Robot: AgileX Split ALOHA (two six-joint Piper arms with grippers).
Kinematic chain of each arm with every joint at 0, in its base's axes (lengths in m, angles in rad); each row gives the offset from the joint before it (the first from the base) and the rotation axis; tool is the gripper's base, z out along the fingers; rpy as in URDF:
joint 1: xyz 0 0 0.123 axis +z
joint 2: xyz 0 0 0 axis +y
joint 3: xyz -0.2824 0 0.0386 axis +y
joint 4: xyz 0.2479 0 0.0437 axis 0.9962 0 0.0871
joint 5: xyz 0 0 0 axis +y
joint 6: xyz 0.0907 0 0.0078 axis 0.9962 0 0.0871
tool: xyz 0 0 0 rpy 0 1.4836 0
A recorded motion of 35 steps. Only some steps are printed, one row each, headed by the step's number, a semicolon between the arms.
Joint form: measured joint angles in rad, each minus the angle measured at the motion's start. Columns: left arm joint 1, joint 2, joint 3, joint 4, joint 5, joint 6; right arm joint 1, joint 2, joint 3, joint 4, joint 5, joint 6.
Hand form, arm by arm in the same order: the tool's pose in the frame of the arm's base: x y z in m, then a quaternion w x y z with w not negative. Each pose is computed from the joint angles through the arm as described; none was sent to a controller.
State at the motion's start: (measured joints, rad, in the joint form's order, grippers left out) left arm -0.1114 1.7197 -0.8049 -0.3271 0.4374 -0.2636; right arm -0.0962 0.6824 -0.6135 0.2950 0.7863 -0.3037
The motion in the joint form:
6: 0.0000 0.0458 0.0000 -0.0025 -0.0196 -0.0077; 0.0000 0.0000 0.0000 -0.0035 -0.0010 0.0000
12: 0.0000 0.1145 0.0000 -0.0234 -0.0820 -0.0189; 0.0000 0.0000 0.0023 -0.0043 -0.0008 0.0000
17: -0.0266 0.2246 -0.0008 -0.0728 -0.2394 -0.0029; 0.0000 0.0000 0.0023 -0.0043 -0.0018 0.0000
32: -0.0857 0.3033 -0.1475 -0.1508 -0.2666 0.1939; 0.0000 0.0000 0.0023 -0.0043 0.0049 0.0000
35: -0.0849 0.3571 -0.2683 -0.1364 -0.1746 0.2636; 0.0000 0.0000 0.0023 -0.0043 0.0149 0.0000
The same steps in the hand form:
6: 0.2937 -0.0449 0.1282 0.11843 -0.21677 0.96259 -0.11137; 0.1221 0.0068 0.2970 0.40606 -0.04024 0.91130 0.05513
12: 0.2989 -0.0444 0.1091 0.11542 -0.23646 0.95881 -0.10703; 0.1220 0.0068 0.2963 0.40488 -0.04030 0.91183 0.05493
17: 0.3084 -0.0499 0.0793 0.13961 -0.24771 0.95351 -0.09981; 0.1221 0.0068 0.2963 0.40532 -0.04022 0.91164 0.05481
32: 0.3453 -0.0763 0.0812 0.18748 -0.15892 0.96265 -0.11354; 0.1217 0.0069 0.2959 0.40236 -0.04080 0.91288 0.05560
35: 0.3680 -0.0840 0.0830 0.17847 -0.11141 0.97026 -0.11975; 0.1211 0.0072 0.2953 0.39794 -0.04166 0.91470 0.05677

